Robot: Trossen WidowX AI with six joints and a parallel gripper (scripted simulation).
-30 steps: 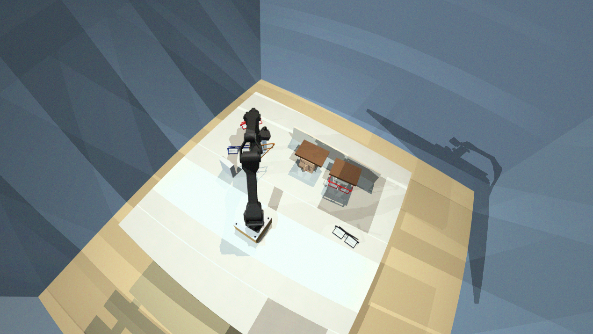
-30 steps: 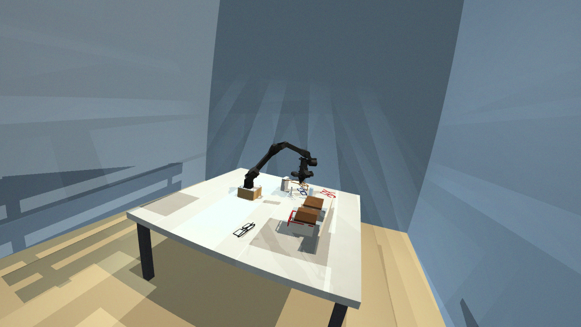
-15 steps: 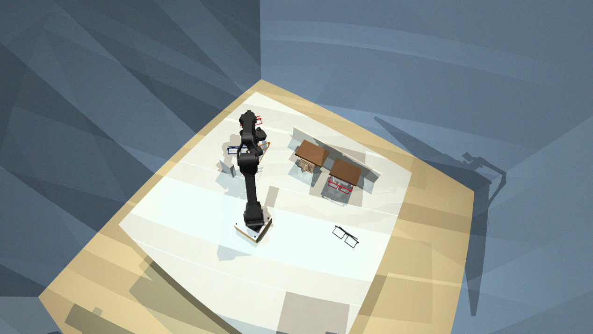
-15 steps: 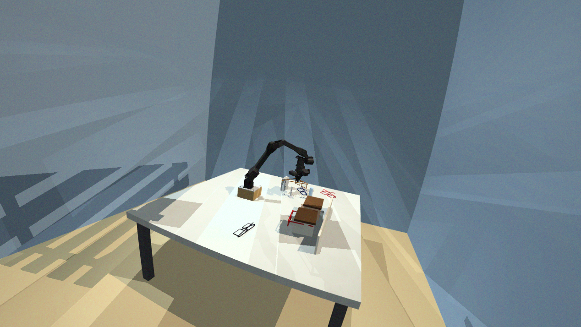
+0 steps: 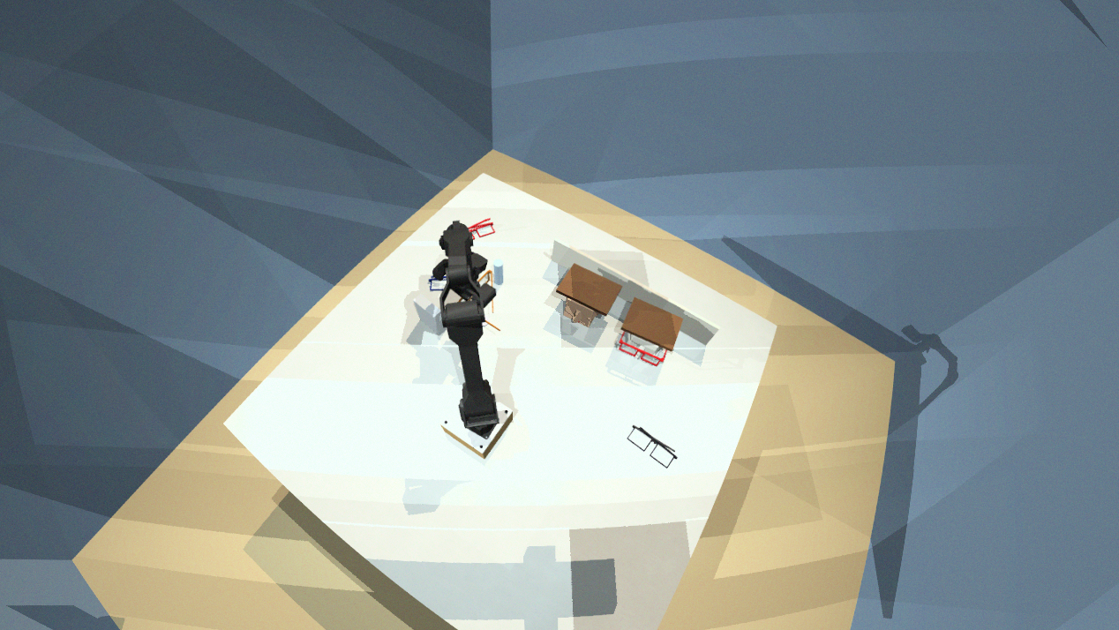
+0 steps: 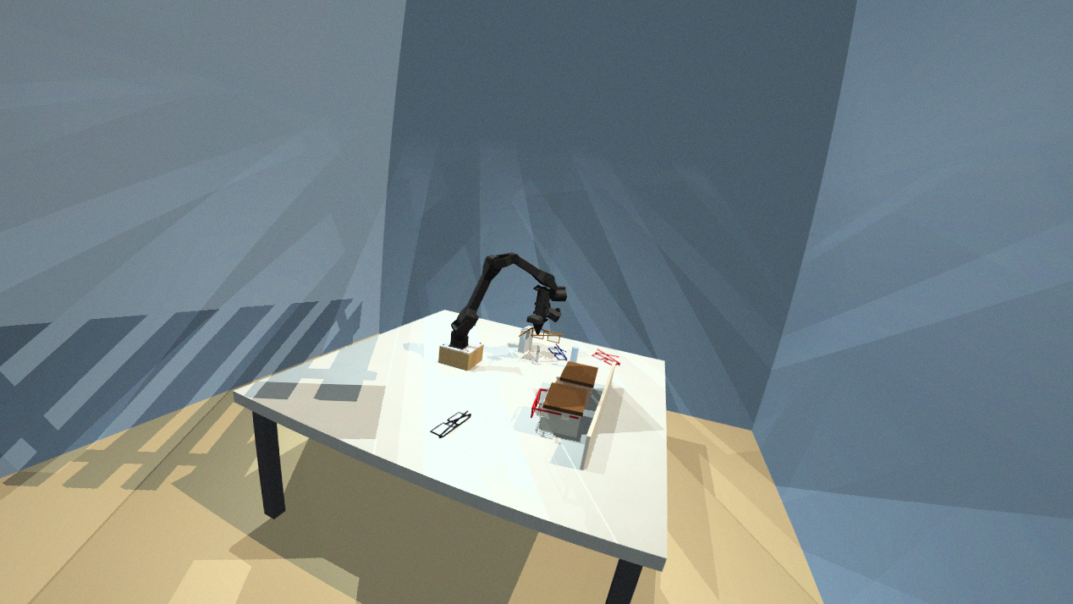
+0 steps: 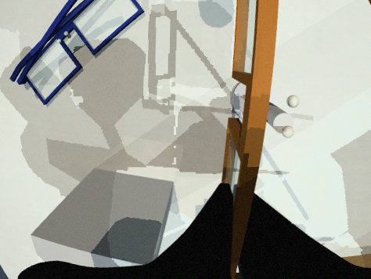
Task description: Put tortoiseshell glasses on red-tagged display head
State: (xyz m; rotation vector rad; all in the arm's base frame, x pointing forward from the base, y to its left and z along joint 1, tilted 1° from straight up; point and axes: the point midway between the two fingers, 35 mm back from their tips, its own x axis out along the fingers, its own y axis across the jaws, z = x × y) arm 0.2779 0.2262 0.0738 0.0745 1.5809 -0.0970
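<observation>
Right now my gripper tip is 7 cm past the grey block, 9 cm to the right of it and 7 cm above it. The rest, counted from my gripper tip: pale blue cylinder 18 cm ahead, 7 cm below; low board 33 cm ahead, 41 cm to the right, 7 cm below.
</observation>
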